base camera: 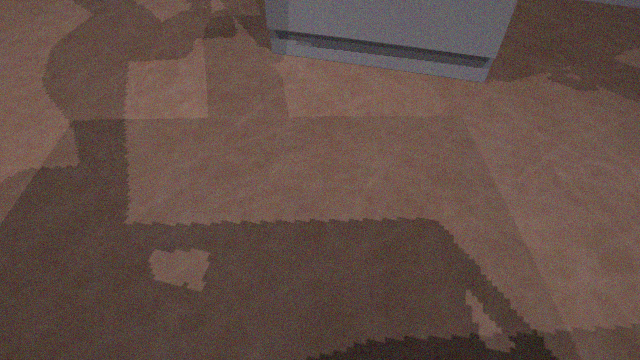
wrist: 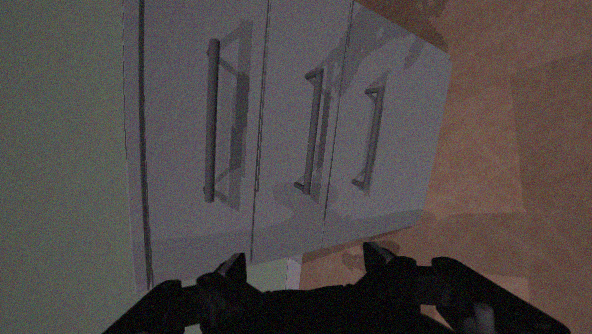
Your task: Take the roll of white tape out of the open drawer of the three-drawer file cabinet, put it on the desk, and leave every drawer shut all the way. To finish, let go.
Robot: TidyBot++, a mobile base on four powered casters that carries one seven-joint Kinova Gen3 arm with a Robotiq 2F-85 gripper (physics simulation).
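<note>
The grey three-drawer file cabinet (base camera: 395, 22) (wrist: 290, 35) shows its lower front at the top of the base camera view. In the wrist view it appears turned sideways, with its three drawer fronts side by side. Their bar handles are a long left one (wrist: 212, 120), a middle one (wrist: 313, 132) and a right one (wrist: 375, 137). The fronts look flush, with thin seams between them; a thicker dark line runs along the left edge. My gripper (wrist: 304, 261) is open and empty, in front of the cabinet and apart from the handles. The white tape and the desk do not show.
A brown floor (base camera: 350, 170) (wrist: 480, 165) with shadows across it lies in front of the cabinet. A greenish wall (wrist: 60, 150) shows left of the cabinet in the wrist view. A pale strip (wrist: 294, 274) runs between wall and floor, seen between the fingers.
</note>
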